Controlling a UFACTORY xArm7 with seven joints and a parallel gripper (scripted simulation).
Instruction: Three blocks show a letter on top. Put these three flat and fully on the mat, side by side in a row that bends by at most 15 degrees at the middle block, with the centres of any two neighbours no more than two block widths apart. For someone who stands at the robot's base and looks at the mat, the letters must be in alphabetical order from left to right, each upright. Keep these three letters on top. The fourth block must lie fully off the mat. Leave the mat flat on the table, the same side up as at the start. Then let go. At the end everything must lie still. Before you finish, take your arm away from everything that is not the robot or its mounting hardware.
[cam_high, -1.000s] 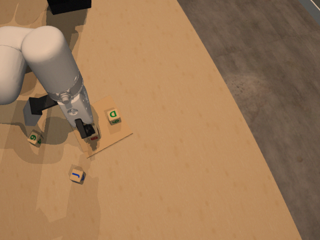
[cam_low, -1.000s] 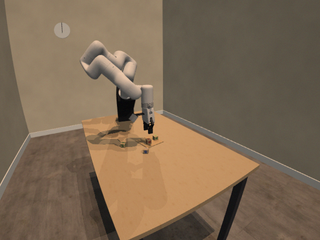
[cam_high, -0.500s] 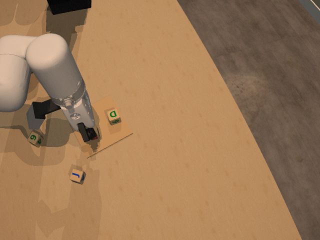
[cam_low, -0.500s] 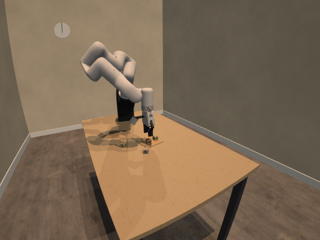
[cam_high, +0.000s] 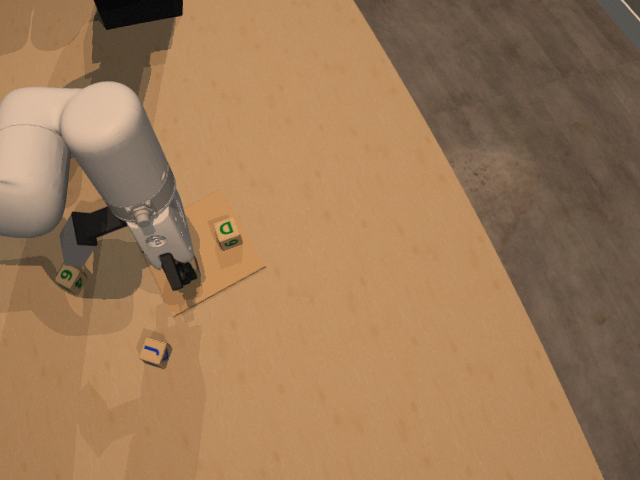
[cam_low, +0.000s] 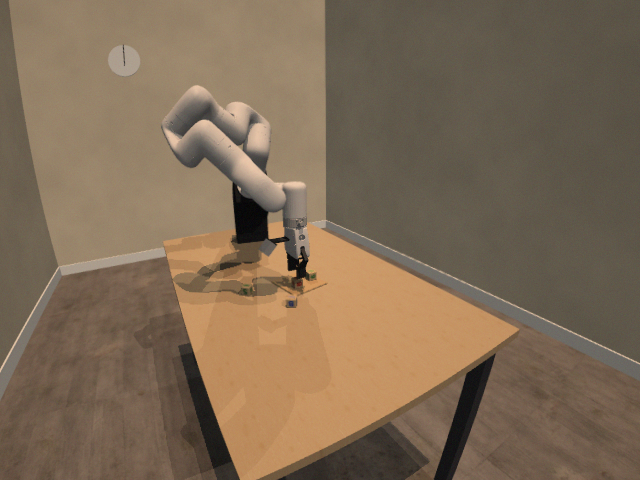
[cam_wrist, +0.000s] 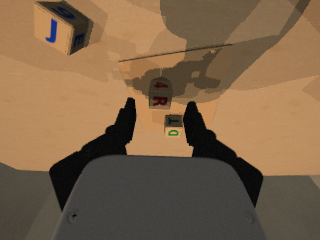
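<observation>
Now: the tan mat 30 mm behind my hand, 10 mm to the left of it and 60 mm below it. The rest, counted from my hand: green D block 40 mm behind, 60 mm to the left, 50 mm below.
</observation>
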